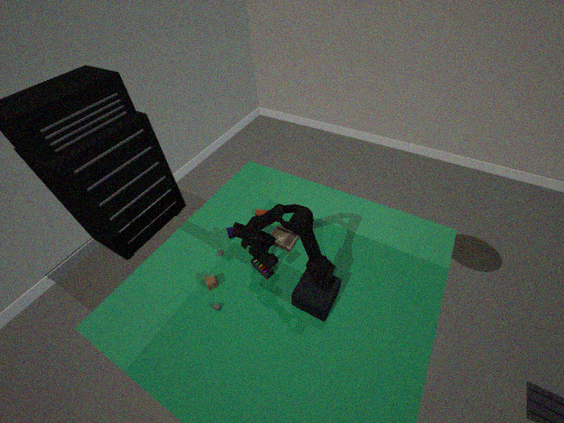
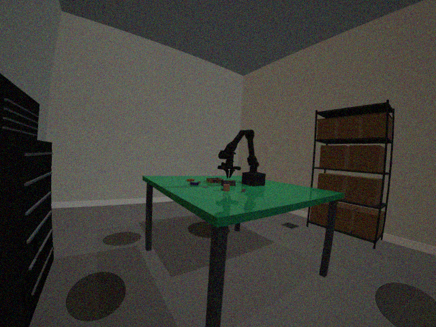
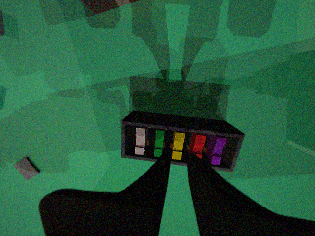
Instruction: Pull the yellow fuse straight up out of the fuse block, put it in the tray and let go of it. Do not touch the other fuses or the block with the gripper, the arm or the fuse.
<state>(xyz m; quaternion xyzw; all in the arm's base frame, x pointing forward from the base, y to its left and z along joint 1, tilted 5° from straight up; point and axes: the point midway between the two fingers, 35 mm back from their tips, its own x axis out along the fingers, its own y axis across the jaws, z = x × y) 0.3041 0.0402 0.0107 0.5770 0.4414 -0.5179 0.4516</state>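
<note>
Right now the yellow fuse is 40 mm below my gripper tip. Also, from my gripper tip: green fuse: 20 mm ahead, 40 mm below; white fuse: 40 mm ahead, 10 mm to the right, 40 mm below; red fuse: 20 mm behind, 10 mm to the left, 40 mm below.
</note>
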